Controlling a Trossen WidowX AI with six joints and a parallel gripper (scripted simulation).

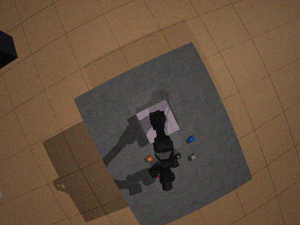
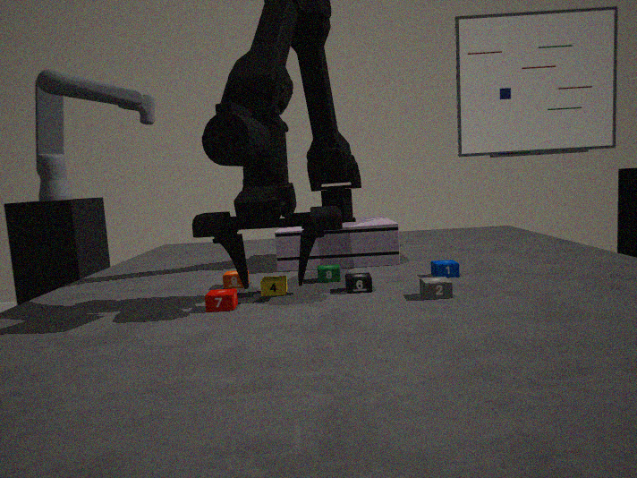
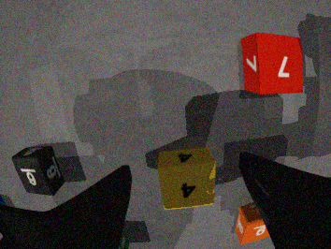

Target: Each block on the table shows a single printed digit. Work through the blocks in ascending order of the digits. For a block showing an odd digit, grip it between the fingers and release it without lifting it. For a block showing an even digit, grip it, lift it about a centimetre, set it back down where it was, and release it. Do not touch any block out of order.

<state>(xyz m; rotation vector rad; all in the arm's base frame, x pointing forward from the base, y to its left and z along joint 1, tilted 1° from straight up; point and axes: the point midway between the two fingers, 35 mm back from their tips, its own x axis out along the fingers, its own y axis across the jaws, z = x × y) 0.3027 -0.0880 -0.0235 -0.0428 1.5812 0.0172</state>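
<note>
My gripper tip is now 10 mm past the yellow 4 block. Also, from my gripper tip: red 7 block (60 mm to the right, 60 mm ahead); orange 9 block (70 mm behind, 60 mm to the right); green 8 block (80 mm behind, 70 mm to the left).
</note>
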